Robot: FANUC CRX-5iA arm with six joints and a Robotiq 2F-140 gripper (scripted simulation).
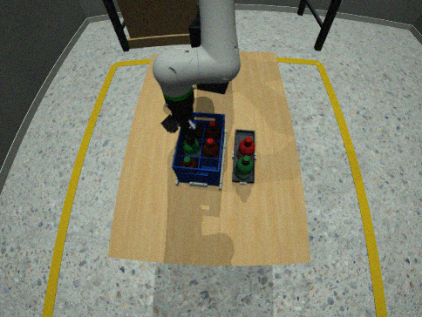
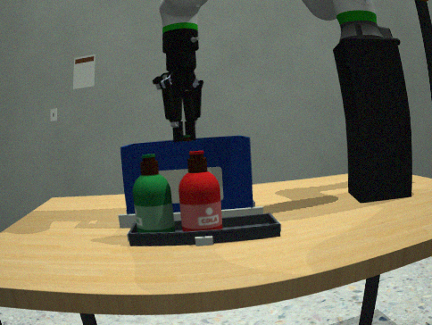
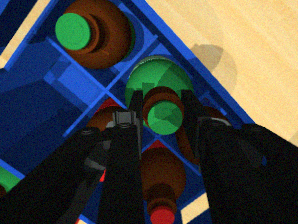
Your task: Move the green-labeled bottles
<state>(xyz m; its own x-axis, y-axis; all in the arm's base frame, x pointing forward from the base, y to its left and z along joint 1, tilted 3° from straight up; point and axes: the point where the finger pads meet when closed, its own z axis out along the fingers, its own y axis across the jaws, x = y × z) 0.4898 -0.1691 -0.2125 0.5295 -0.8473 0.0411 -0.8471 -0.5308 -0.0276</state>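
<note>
My gripper is now 10 mm short of the blue crate, 40 mm to the right of it and 100 mm above it. From my hand the other things lie so: red cola bottle 30 mm ahead, 250 mm to the left, 100 mm below; then tray 30 mm ahead, 240 mm to the left, 170 mm below.
</note>
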